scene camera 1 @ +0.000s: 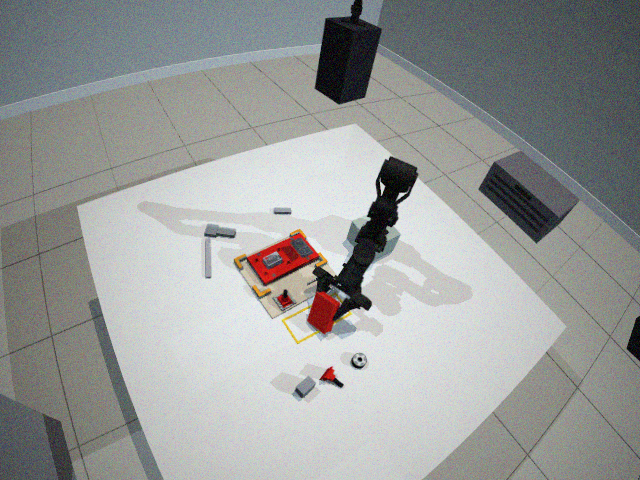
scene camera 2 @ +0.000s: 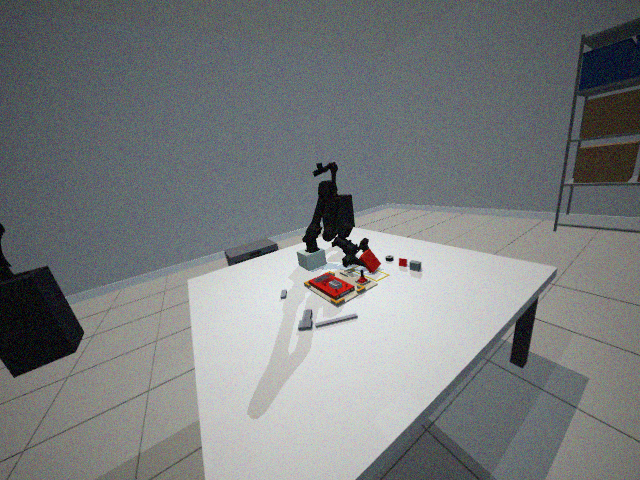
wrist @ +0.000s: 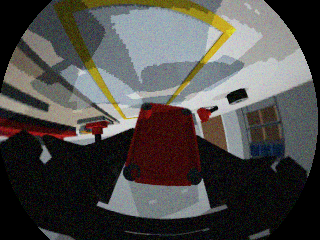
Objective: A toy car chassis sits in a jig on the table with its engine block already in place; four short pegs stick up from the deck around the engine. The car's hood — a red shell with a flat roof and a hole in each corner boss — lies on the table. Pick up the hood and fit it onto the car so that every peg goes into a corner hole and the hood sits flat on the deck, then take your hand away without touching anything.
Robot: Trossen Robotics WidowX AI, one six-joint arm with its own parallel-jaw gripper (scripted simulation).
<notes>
In view: my gripper (scene camera 1: 323, 313) and a red hood (scene camera 1: 323, 309).
The red hood is seen too in the wrist view (wrist: 164, 151). My gripper also shows in the wrist view (wrist: 165, 135).
</notes>
